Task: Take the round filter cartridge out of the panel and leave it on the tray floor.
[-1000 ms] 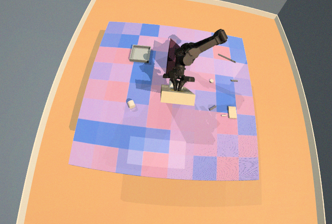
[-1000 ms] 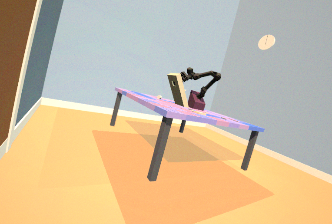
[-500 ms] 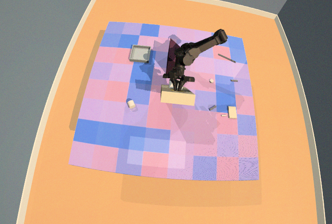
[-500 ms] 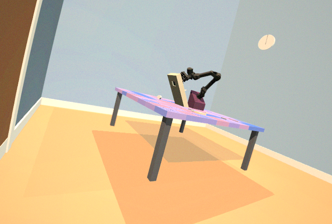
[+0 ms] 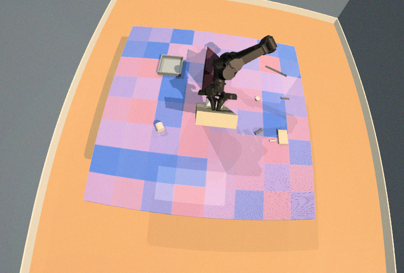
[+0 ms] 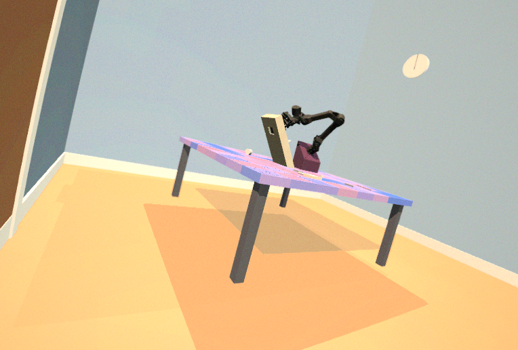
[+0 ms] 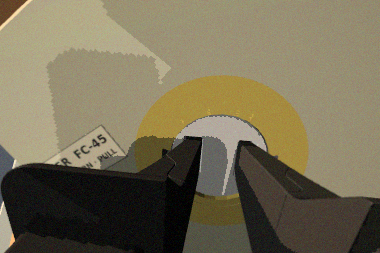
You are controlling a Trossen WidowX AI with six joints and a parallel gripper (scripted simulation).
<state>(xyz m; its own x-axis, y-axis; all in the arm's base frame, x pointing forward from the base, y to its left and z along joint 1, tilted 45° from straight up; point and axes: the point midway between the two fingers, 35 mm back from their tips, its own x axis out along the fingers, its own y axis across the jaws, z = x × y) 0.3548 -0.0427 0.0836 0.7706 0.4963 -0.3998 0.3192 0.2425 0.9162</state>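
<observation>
My gripper tip is now 10 mm short of the round filter cartridge and 10 mm above it. The rest, counted from my gripper tip: grey tray (420 mm behind, 320 mm to the right, 240 mm below); cream service panel (80 mm below, 40 mm behind); cream block (450 mm to the left, 240 mm below, 60 mm behind).
</observation>
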